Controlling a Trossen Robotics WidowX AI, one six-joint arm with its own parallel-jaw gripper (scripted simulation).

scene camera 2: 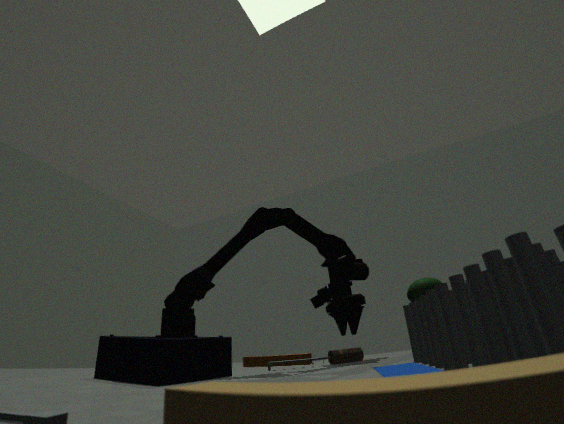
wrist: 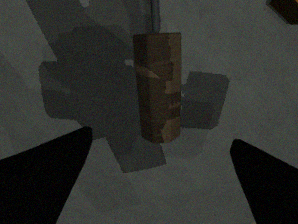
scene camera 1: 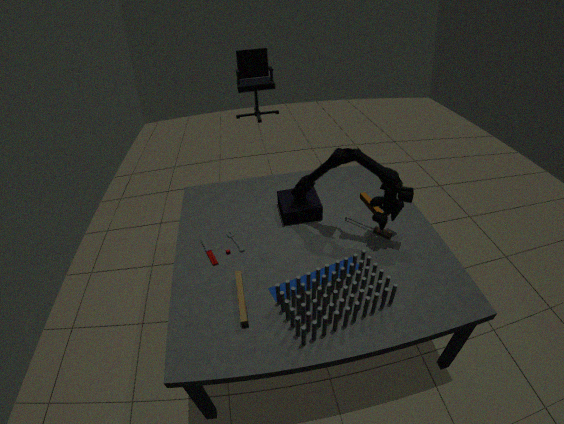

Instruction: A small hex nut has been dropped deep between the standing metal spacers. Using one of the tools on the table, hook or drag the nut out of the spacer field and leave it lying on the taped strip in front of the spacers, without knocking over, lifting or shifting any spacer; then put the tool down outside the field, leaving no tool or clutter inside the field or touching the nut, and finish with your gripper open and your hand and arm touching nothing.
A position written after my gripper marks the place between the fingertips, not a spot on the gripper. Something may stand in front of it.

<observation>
My gripper (scene camera 2: 348,335) is open, with nothing in its grasp.
My gripper shows as well in the wrist view (wrist: 163,140).
</observation>
